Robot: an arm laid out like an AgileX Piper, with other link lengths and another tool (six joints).
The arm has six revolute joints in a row. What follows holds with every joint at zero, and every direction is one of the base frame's.
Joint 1 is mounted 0.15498 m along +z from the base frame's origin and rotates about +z.
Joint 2 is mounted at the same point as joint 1 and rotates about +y.
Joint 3 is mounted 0.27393 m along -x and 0.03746 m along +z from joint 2 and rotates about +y.
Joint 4 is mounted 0.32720 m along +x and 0.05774 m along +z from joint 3 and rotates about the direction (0.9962, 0, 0.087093).
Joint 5 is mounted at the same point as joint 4 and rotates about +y.
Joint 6 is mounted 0.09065 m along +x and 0.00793 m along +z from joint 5 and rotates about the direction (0.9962, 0, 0.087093).
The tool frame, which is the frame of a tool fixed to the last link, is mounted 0.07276 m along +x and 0.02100 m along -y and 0.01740 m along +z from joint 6; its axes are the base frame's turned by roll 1.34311, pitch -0.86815 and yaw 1.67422 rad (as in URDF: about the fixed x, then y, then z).
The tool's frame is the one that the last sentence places.
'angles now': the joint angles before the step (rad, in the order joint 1, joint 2, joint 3, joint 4, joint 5, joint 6). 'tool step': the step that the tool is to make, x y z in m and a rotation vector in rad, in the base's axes. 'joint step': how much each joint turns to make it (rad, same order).
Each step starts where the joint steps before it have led.
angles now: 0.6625, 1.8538, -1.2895, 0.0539, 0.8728, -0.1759
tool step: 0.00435, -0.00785, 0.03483, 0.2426, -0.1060, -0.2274
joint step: -0.0334, -0.1432, 0.1204, 0.1075, -0.2190, 0.1329
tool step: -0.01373, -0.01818, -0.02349, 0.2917, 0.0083, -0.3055
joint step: -0.0316, -0.0848, 0.2307, 0.3324, -0.3243, 0.0221
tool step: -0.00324, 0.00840, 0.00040, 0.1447, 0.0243, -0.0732
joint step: 0.0000, -0.0066, 0.0326, 0.3708, -0.0577, -0.2297
